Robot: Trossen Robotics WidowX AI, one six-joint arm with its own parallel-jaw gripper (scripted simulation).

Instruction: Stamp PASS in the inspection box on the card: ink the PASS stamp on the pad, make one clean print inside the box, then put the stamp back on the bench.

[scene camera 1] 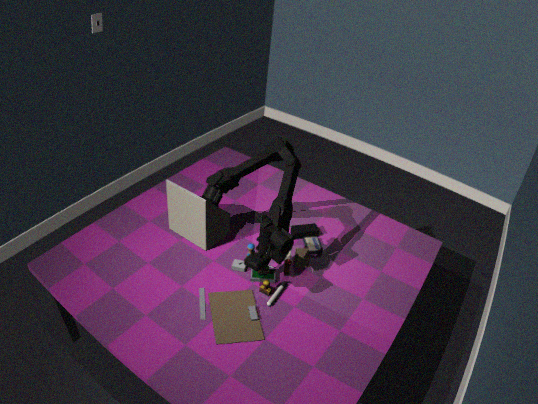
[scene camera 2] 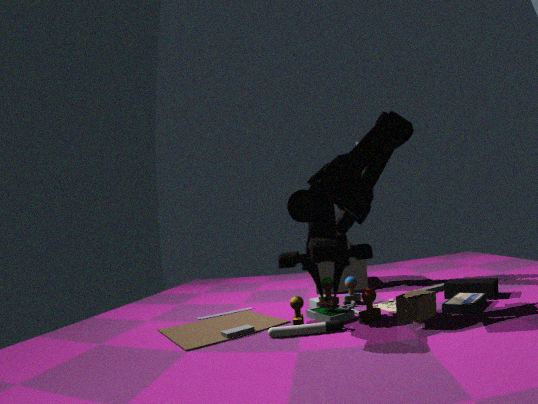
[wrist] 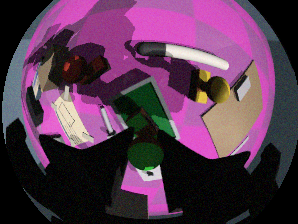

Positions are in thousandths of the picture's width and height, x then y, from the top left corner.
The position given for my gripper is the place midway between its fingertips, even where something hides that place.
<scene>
my gripper: scene camera 1 490, 665; scene camera 2 611, 736; wrist 488, 592
brown clipboard: scene camera 1 438, 791; scene camera 2 362, 830; wrist 767, 547
</scene>
